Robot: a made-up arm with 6 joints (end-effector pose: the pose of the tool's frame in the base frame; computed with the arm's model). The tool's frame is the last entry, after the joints.
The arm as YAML. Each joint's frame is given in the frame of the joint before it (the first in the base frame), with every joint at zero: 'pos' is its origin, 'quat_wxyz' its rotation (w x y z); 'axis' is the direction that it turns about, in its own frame. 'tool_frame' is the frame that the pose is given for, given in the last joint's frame.
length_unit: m
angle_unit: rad
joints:
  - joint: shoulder
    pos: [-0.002, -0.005, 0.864]
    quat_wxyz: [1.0, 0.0, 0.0, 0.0]
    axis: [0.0, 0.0, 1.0]
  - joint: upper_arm
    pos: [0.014, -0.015, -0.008]
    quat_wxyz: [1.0, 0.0, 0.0, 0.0]
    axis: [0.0, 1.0, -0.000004]
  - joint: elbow
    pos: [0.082, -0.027, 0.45]
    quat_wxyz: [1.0, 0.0, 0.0, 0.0]
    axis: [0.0, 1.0, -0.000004]
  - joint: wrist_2
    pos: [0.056, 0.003, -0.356]
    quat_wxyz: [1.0, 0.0, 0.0, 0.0]
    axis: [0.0, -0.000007, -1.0]
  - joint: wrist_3
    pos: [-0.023, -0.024, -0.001]
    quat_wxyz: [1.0, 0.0, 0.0, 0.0]
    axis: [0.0, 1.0, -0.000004]
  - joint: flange
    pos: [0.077, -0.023, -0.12]
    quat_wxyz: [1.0, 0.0, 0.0, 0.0]
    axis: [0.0, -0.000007, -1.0]
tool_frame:
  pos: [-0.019, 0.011, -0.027]
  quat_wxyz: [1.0, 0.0, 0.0, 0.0]
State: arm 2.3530 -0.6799 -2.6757 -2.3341 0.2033 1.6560
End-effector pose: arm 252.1 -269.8 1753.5 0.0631 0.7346 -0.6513 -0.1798
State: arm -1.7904 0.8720 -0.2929 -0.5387 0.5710 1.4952
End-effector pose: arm -112.5 -144.1 616.9 0.2072 0.0782 0.5184 -0.8260
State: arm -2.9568 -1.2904 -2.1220 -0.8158 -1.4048 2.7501
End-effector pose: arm 643.9 87.8 1282.8 0.7146 -0.3962 -0.5764 -0.0104
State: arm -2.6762 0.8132 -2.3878 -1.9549 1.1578 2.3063
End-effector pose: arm -868.4 -290.6 1245.3 0.3334 0.8192 -0.0356 0.4653
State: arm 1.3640 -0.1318 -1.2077 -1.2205 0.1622 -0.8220
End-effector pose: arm 161.0 531.6 1301.9 0.0587 0.2549 0.5431 -0.7979
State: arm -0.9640 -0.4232 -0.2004 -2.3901 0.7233 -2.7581
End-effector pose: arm 159.9 -287.0 952.8 0.3396 -0.1836 -0.5507 -0.7401
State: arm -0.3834 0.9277 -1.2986 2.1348 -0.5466 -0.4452
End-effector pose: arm 474.7 -304.8 624.1 0.4593 -0.1563 -0.1646 -0.8588
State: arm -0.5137 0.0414 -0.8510 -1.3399 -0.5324 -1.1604
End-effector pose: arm 489.9 -228.2 1089.3 0.3867 -0.4194 -0.2627 0.7782
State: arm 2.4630 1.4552 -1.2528 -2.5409 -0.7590 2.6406
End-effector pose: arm -328.5 149.1 447.2 0.3585 -0.3219 0.3132 0.8184
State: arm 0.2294 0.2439 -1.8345 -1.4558 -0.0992 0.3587
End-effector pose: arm 674.5 164.8 1374.8 0.5261 -0.2702 -0.6652 0.4557
